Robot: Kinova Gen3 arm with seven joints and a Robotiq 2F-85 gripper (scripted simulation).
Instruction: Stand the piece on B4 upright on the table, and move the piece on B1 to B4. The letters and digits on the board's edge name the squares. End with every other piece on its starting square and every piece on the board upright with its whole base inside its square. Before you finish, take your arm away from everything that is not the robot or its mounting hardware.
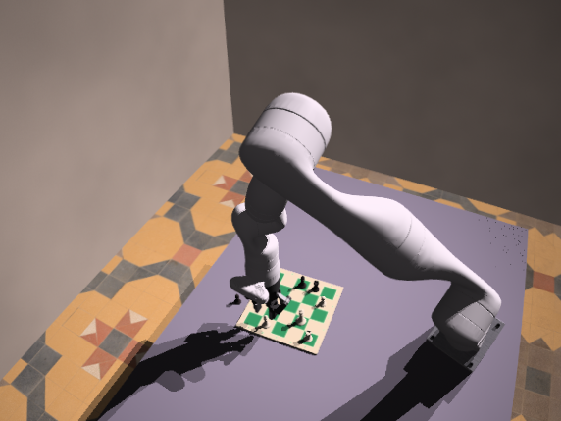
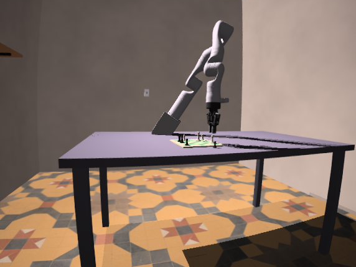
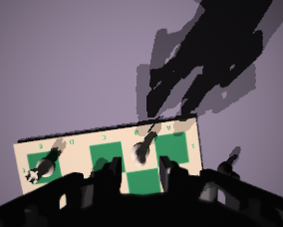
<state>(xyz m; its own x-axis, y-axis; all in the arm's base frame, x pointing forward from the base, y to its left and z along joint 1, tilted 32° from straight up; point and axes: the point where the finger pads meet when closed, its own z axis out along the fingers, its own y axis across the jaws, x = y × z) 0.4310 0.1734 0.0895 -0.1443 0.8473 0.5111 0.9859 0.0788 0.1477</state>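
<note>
The white piece lies 5 cm below my hand. Also, from my hand: chessboard: 2 cm behind, 9 cm to the right, 7 cm below.
</note>
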